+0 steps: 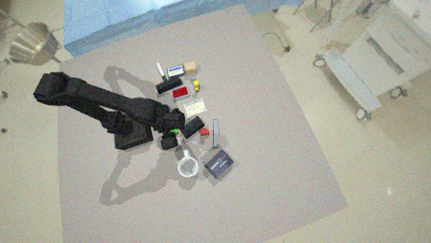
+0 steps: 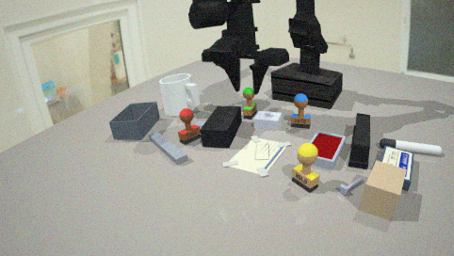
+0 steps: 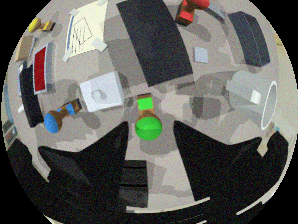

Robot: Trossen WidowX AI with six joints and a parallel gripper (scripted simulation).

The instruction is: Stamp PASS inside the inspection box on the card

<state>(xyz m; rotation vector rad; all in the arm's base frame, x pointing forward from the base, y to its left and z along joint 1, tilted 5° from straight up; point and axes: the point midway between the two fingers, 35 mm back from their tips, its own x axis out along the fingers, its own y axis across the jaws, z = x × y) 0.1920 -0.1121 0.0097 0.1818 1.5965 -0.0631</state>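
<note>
Right now the green-knobbed stamp is 3 cm below my gripper tip. The rest, counted from my gripper tip: red stamp (13 cm ahead, 7 cm to the right, 3 cm below); black block (9 cm ahead, 2 cm to the right, 4 cm below); blue stamp (2 cm ahead, 12 cm to the left, 3 cm below).
</note>
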